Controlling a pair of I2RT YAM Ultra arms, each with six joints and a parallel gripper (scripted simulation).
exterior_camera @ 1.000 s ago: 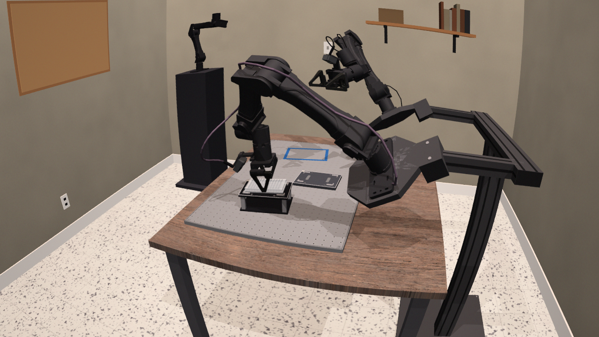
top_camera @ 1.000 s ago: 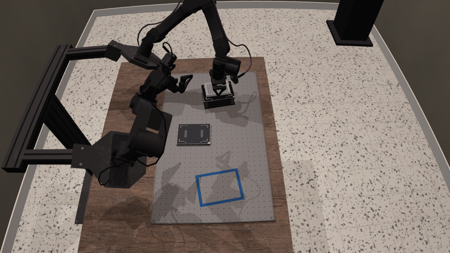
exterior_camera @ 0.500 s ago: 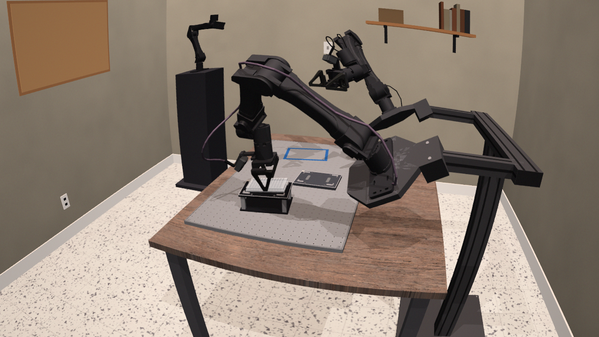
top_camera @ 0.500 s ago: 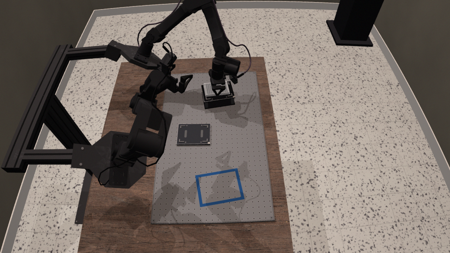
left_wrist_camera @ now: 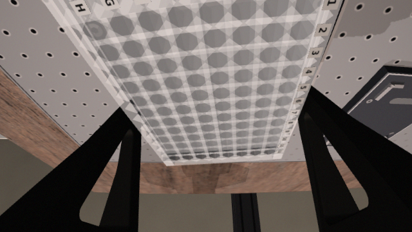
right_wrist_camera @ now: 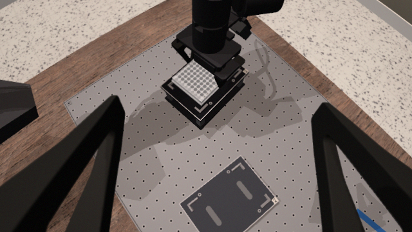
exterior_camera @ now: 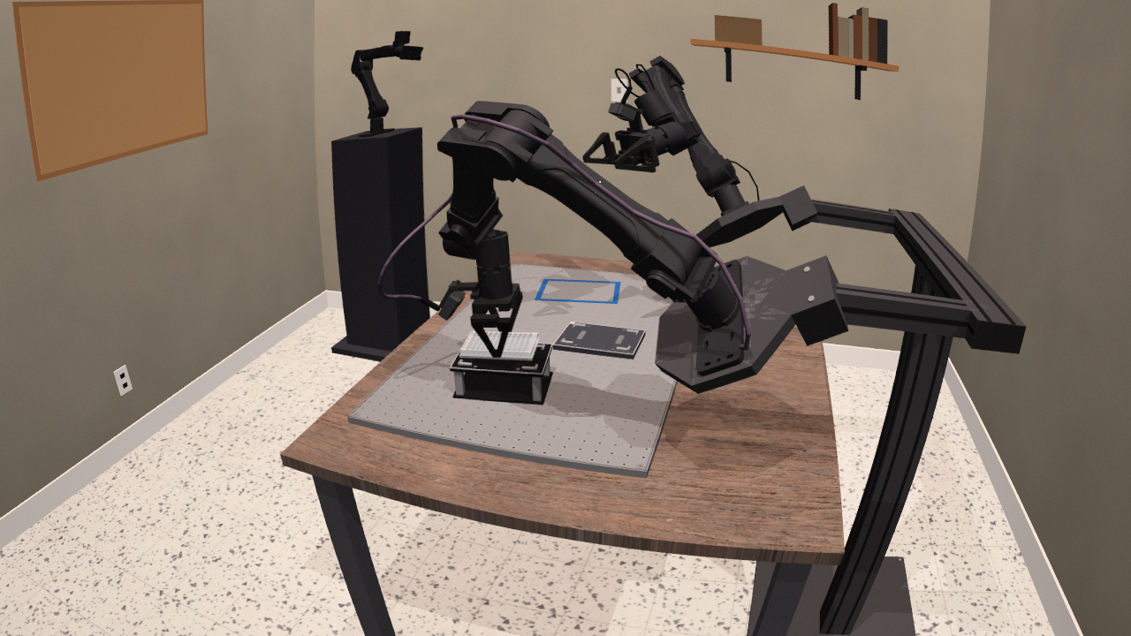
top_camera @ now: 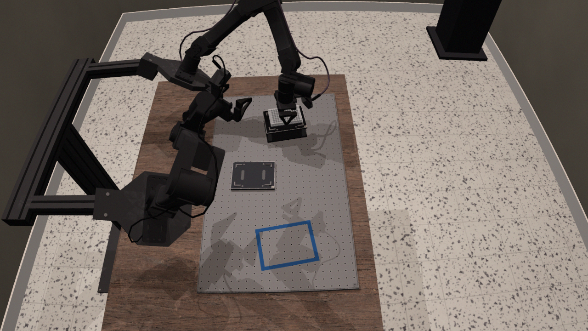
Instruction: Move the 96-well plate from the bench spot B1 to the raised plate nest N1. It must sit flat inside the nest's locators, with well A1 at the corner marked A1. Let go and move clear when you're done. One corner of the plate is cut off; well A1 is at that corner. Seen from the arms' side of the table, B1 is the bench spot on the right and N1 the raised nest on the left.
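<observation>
Now: the raised black nest 30 mm below my left hand. Round my left hand: clear 96-well plate (right at my left hand).
</observation>
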